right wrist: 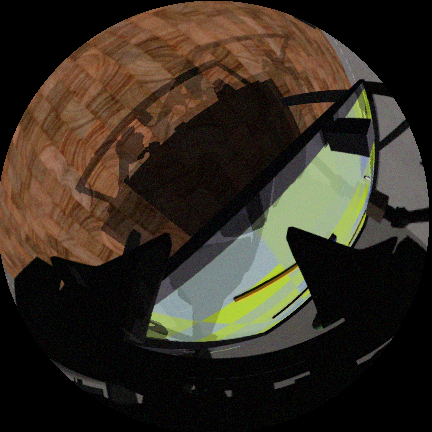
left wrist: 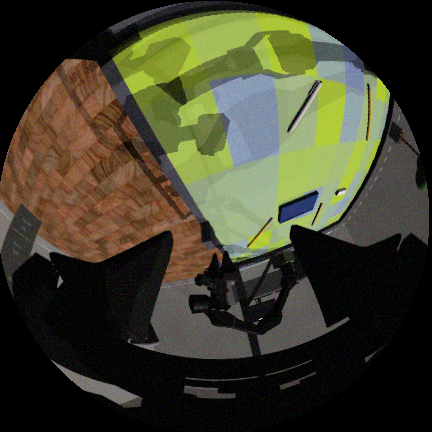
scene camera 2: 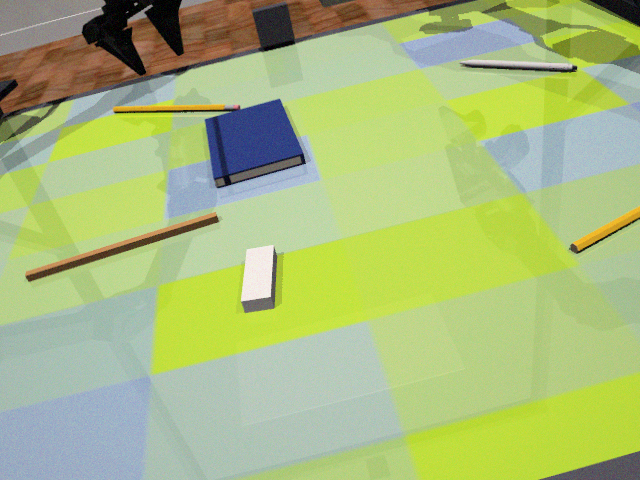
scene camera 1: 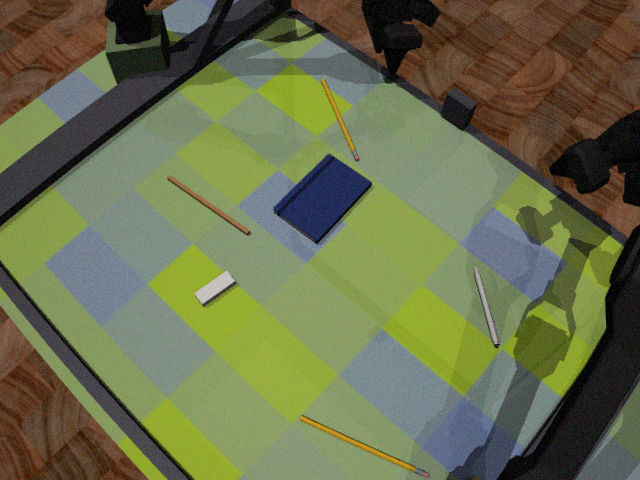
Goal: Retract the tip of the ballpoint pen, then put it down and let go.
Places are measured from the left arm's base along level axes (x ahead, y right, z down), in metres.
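Pixels of known places: left gripper, fingertip midpoint: point(left wrist: 233, 233); right gripper, fingertip midpoint: point(right wrist: 230, 236) point(left wrist: 219, 251) point(scene camera 2: 161, 65) point(scene camera 1: 385, 63); right arm's base, origin of the base link: point(left wrist: 284, 264) point(scene camera 1: 133, 30).
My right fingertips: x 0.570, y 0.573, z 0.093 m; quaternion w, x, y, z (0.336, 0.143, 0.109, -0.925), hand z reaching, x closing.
Note:
For each thing: its top centre in the pictures, then the offset to it from my right fingertips.
- ballpoint pen, middle of its top: point(scene camera 2: 515, 60) point(scene camera 1: 487, 304) point(left wrist: 307, 106) dx -0.407, dy -0.284, dz +0.001 m
- blue notebook, middle of its top: point(scene camera 2: 249, 134) point(scene camera 1: 323, 195) point(left wrist: 298, 208) dx -0.099, dy -0.299, dz -0.001 m
- yellow pencil, middle of its top: point(scene camera 2: 172, 106) point(scene camera 1: 339, 116) point(left wrist: 258, 235) dx -0.014, dy -0.153, dz +0.004 m
- brown stick, middle of its top: point(scene camera 2: 121, 243) point(scene camera 1: 207, 203) point(right wrist: 293, 302) dx +0.036, dy -0.428, dz +0.004 m
- white eraser, middle of its top: point(scene camera 2: 258, 271) point(scene camera 1: 214, 287) dx -0.079, dy -0.526, dz -0.001 m
- dark block, middle of its top: point(right wrist: 371, 138) point(scene camera 2: 269, 6) point(scene camera 1: 461, 98) point(left wrist: 210, 245) dx -0.171, dy -0.017, dz -0.046 m
The ballpoint pen point(scene camera 1: 486, 307) point(scene camera 2: 518, 65) point(left wrist: 304, 106) is slim and pale grey. It lies on the patchwork table top, with its tapered end towards the table edge and a dark cap at the other end. Whether its tip is out is too small to tell. My left gripper point(scene camera 1: 589, 180) point(left wrist: 233, 233) is open and empty, raised near the table's edge at the right of scene camera 1, apart from the pen. My right gripper point(scene camera 1: 414, 50) point(scene camera 2: 161, 64) point(right wrist: 230, 236) is open and empty, above the far edge and far from the pen. The pen does not show in the right wrist view.
A blue notebook point(scene camera 1: 323, 198) point(scene camera 2: 254, 142) point(left wrist: 298, 206) lies mid-table. A yellow pencil point(scene camera 1: 338, 117) point(scene camera 2: 173, 108) lies behind it, another point(scene camera 1: 361, 444) at the front. A brown stick point(scene camera 1: 208, 205) point(scene camera 2: 124, 246) and white eraser point(scene camera 1: 215, 288) point(scene camera 2: 258, 276) lie nearby. A dark block point(scene camera 1: 459, 109) point(scene camera 2: 273, 25) stands at the edge.

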